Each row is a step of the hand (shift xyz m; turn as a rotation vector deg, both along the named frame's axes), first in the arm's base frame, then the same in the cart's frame.
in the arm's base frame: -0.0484 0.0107 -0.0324 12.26 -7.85 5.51
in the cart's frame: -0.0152 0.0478 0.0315 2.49 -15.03 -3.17
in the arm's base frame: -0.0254 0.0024 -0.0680 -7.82 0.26 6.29
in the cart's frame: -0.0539 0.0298 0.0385 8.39 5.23 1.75
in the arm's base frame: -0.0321 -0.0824 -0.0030 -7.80 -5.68 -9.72
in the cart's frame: 0.0261 -0.0282 0.0797 -4.96 3.55 12.26
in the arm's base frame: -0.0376 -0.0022 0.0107 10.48 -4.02 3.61
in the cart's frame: 0.0232 0.0256 0.0185 0.55 -10.98 -4.27
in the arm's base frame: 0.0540 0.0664 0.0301 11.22 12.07 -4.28
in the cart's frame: -0.0055 -0.0022 -0.0905 -10.38 -0.16 -13.49
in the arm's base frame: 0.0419 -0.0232 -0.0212 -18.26 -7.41 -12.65
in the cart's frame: -0.0288 -0.0437 0.0019 -3.65 10.73 20.49
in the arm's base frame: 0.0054 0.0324 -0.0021 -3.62 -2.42 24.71
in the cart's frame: -0.0108 0.0170 -0.0261 24.34 -2.13 -5.70
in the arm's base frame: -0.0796 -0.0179 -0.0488 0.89 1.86 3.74
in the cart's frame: -0.0132 0.0552 0.0763 2.71 0.02 -3.30
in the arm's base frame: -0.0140 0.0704 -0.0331 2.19 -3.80 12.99
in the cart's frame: -0.0406 0.0602 -0.0313 11.93 -5.83 -3.41
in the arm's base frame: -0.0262 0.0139 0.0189 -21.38 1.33 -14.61
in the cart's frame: 0.0233 0.0262 -0.0029 -6.25 18.96 16.55
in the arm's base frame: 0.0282 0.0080 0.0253 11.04 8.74 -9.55
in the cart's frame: 0.0117 -0.0196 -0.0313 -14.42 -1.45 -8.92
